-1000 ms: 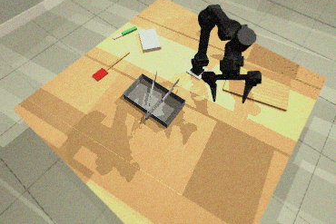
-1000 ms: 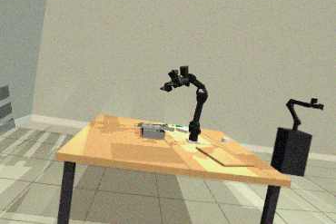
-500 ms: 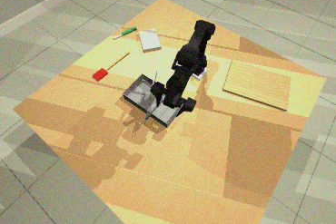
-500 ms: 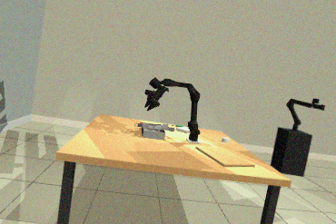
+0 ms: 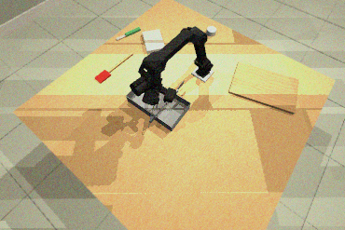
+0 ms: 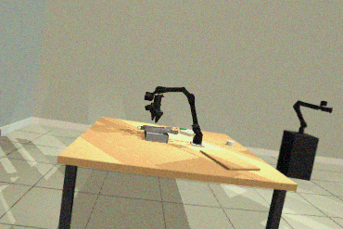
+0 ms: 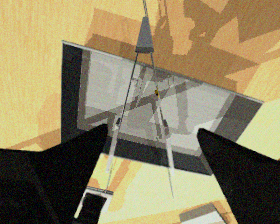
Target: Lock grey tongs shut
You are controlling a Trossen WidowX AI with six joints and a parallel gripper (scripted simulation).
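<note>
My gripper tip is 3 cm past the grey roasting tin, 2 cm to the left of it and 10 cm above it. From my gripper tip the other things lie so: wooden board (54 cm behind, 33 cm to the left, 12 cm below); white block (33 cm behind, 39 cm to the right, 11 cm below); red-headed spatula (40 cm to the right, 12 cm below).
</note>
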